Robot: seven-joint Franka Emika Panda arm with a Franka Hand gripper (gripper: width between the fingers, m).
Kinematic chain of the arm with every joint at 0, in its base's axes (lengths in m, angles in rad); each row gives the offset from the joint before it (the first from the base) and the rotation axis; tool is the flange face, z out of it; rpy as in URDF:
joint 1: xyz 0 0 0.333 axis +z
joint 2: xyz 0 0 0 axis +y
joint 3: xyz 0 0 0.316 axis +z
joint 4: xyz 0.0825 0 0 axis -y
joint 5: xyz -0.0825 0 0.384 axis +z
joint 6: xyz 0 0 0 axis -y
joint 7: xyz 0.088 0 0 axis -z
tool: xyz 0 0 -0.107 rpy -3.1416 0 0
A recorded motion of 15 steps. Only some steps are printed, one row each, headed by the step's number.
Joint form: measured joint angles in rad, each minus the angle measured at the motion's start. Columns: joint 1, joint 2, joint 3, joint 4, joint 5, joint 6, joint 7.
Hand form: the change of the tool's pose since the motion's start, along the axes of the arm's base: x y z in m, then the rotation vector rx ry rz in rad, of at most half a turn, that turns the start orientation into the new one. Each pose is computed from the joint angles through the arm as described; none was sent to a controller.
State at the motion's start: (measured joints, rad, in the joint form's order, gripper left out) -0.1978 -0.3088 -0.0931 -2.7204 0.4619 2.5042 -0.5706
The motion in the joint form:
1: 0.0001 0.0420 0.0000 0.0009 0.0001 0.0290 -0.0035
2: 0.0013 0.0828 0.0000 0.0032 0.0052 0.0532 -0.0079
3: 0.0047 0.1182 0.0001 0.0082 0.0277 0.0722 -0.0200
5: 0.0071 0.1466 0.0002 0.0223 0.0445 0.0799 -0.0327
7: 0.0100 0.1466 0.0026 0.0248 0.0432 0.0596 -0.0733
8: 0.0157 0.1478 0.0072 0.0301 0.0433 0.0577 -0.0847
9: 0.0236 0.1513 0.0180 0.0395 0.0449 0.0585 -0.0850
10: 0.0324 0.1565 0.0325 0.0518 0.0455 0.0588 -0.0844
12: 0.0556 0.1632 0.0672 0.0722 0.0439 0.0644 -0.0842
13: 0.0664 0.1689 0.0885 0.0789 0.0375 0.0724 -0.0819
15: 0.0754 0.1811 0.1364 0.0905 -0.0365 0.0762 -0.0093
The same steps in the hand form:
1: 0.0018 -0.0025 -0.0138 -0.0094 0.0176 -0.0058
2: 0.0033 -0.0042 -0.0271 -0.0141 0.0354 -0.0116
3: 0.0052 -0.0051 -0.0378 -0.0093 0.0452 -0.0201
5: 0.0096 -0.0063 -0.0434 -0.0055 0.0485 -0.0215
7: 0.0097 -0.0027 -0.0441 -0.0027 0.0514 0.0296
8: 0.0126 0.0009 -0.0427 -0.0058 0.0462 0.0511
9: 0.0179 0.0072 -0.0404 -0.0095 0.0400 0.0681
10: 0.0245 0.0152 -0.0378 -0.0141 0.0334 0.0899
12: 0.0370 0.0368 -0.0321 -0.0278 0.0168 0.1464
13: 0.0421 0.0491 -0.0312 -0.0393 0.0113 0.1787
15: 0.0498 0.0734 -0.0312 -0.0788 0.0331 0.2237

